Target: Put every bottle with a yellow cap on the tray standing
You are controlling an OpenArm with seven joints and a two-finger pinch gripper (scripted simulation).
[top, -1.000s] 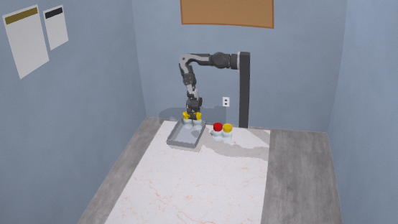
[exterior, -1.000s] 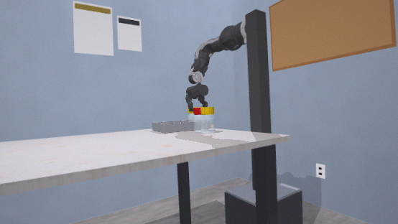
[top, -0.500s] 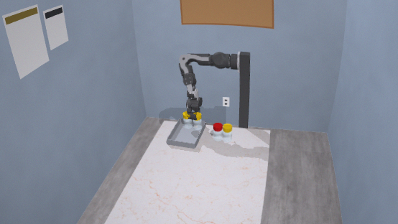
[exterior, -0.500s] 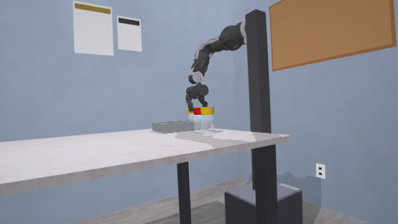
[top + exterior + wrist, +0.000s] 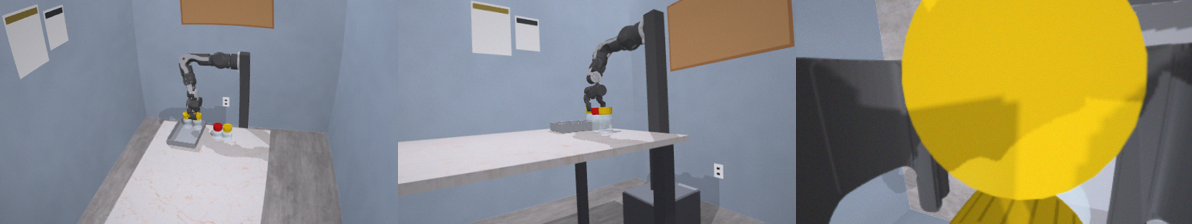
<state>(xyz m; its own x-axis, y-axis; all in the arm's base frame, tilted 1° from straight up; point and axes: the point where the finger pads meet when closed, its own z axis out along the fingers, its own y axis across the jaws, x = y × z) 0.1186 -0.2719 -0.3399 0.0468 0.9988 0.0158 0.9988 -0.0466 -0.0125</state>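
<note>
Now: hand 9 cm short of the red-capped bottle, 17 cm to the right of it and 5 cm above it. Round my hand: grey tray (8 cm ahead, 3 cm to the right, 8 cm below).
</note>
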